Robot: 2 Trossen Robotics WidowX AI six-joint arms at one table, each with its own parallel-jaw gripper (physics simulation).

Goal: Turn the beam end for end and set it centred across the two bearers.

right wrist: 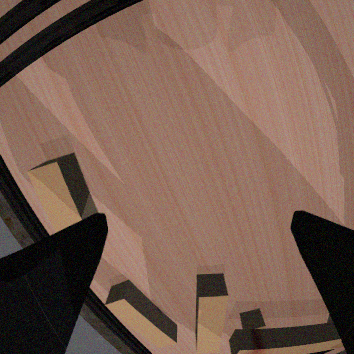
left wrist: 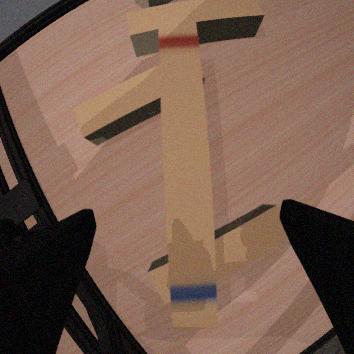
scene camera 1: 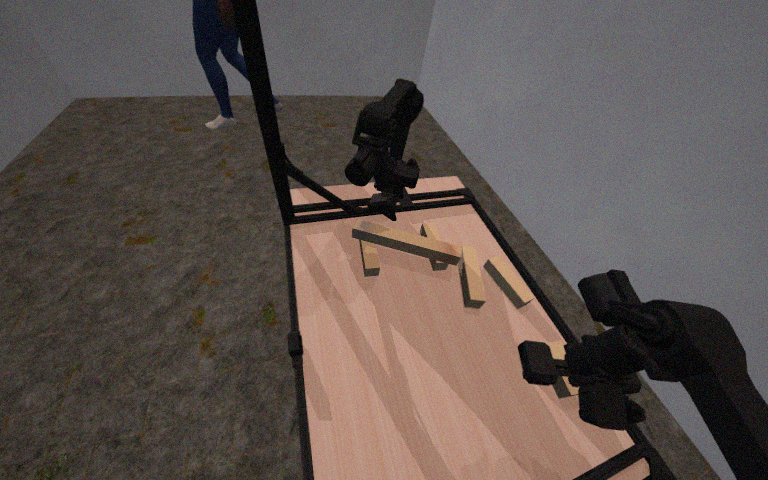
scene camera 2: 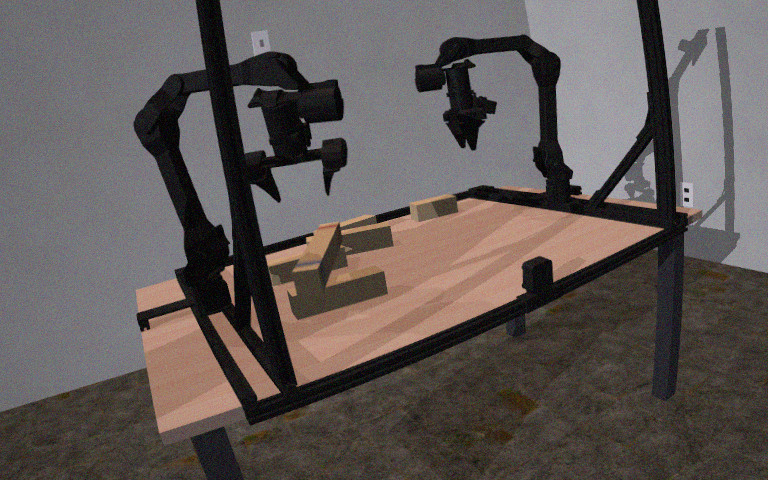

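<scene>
The wooden beam lies across two bearers. Its blue band is beside the near bearer. Its red band is past the other bearer, which sits askew to the first. Both beam ends overhang. My left gripper is open and empty above the beam's blue-banded part. My right gripper is open and empty, high above the table away from the beam.
A loose block lies close by the red-banded end. A second block lies beside it. A third block lies near the table's back rail. Black frame posts stand at the table ends.
</scene>
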